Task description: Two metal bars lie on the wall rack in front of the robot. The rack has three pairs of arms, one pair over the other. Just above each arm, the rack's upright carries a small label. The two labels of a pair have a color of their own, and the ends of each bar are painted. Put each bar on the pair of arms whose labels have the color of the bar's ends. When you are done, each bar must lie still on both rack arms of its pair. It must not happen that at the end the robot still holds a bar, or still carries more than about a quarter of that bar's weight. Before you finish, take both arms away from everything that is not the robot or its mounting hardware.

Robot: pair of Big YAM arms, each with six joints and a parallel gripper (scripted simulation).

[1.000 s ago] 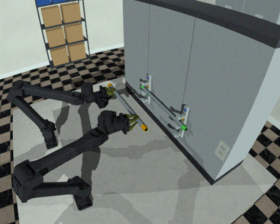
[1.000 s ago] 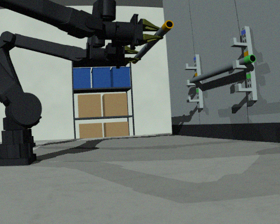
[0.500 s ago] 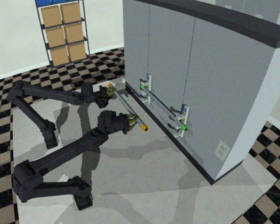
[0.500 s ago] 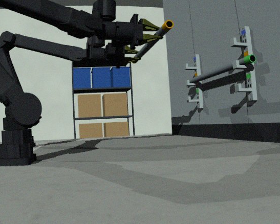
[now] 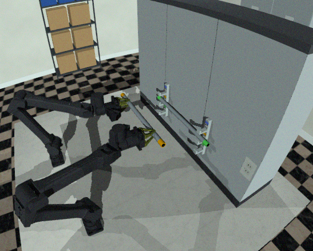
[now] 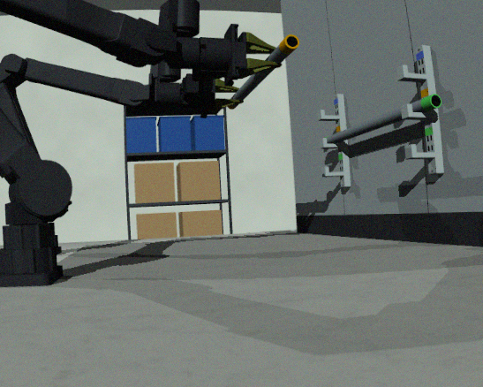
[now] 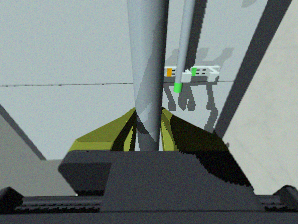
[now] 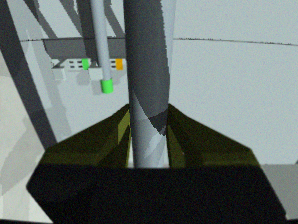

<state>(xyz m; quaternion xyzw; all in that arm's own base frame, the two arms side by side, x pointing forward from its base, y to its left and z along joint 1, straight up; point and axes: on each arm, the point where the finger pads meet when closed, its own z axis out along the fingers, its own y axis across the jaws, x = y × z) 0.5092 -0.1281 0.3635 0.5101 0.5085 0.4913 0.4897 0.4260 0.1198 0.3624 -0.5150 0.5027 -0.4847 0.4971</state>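
Right now the orange-ended bar is 15 cm to the left of my right hand and 2 cm ahead of it. From my right hand the other things lie so: green-ended bar 28 cm ahead, 10 cm to the left, 10 cm below; grey cabinet wall 47 cm ahead, 12 cm to the left, 9 cm above; wall outlet 41 cm to the right, 23 cm ahead, 6 cm below.
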